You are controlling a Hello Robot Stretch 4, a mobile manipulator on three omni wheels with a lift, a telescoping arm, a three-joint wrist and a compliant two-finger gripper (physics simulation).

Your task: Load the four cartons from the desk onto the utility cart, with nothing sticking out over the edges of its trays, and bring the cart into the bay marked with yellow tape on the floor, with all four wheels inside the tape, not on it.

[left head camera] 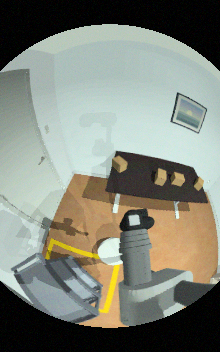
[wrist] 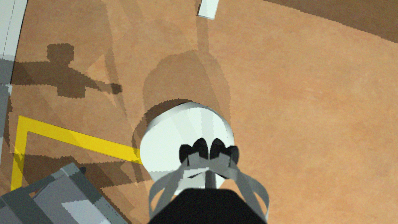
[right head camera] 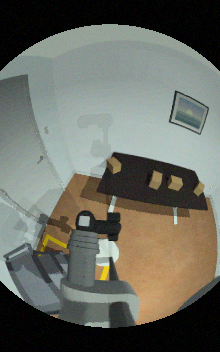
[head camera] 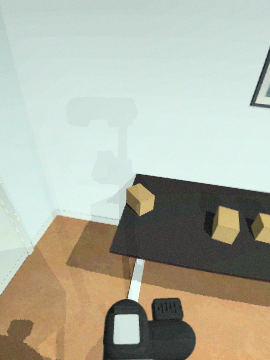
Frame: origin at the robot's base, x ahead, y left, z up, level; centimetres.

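Where they show: gripper, between the fingertips: (wrist: 208, 150); robot's base, origin of its link: (left head camera: 112, 250) (wrist: 190, 144) (right head camera: 103, 251).
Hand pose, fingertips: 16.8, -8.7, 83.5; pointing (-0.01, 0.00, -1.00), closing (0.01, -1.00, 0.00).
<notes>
Each offset is from my fingertips to the top centre of the thing, as dx, dy, dz. "*": to the spot under its first point. Level surfaces: height alone.
Four tan cartons stand on the dark desk {dz -14.2} (head camera: 175, 250) (left head camera: 135, 184): one carton {+81.0, -0.4, -2.4} (head camera: 140, 199) (left head camera: 119, 164) (right head camera: 114, 165) at its left end, two near the middle, a carton {+58.7, -49.3, -2.4} (left head camera: 160, 177) (right head camera: 156, 180) and a carton {+54.2, -76.3, -2.4} (left head camera: 177, 179) (right head camera: 175, 183), and a carton {+44.2, -121.0, -2.4} (left head camera: 199, 183) (right head camera: 199, 188) at the right end. My gripper (wrist: 208, 150) is shut, fingertips close together with no carton between them. It points down, away from the desk. The grey utility cart (left head camera: 55, 290) (right head camera: 30, 280) (wrist: 67, 172) stands at the lower left, by the yellow tape {* -18.0, +64.4, -86.1} (left head camera: 75, 249) (wrist: 80, 140). Its wheels are hidden.
A white round object (left head camera: 107, 251) (wrist: 170, 135) is low down below the gripper and covers part of the tape. White desk legs (head camera: 136, 280) (left head camera: 176, 210) stand under the desk's front. A door (left head camera: 17, 125) is at the left; a framed picture (left head camera: 189, 113) hangs behind the desk.
</notes>
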